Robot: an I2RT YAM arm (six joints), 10 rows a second.
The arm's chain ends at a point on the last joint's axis. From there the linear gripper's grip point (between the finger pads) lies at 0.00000 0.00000 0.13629 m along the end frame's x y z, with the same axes.
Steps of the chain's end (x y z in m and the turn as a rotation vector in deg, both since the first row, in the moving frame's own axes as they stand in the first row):
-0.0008 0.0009 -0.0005 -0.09 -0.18 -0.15
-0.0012 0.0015 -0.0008 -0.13 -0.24 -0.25
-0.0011 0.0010 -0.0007 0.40 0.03 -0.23
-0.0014 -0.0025 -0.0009 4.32 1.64 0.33
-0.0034 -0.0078 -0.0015 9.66 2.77 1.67
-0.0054 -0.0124 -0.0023 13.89 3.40 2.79
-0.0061 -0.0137 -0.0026 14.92 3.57 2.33
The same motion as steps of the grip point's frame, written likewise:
-0.0012 0.0011 -0.0005 -0.09 -0.18 -0.15
-0.0018 0.0018 -0.0008 -0.13 -0.24 -0.25
-0.0010 0.0000 -0.0007 0.40 0.03 -0.23
0.0025 -0.0128 -0.0013 4.32 1.64 0.33
0.0035 -0.0306 -0.0036 9.66 2.77 1.67
0.0034 -0.0449 -0.0065 13.89 3.40 2.79
0.0030 -0.0486 -0.0075 14.92 3.57 2.33

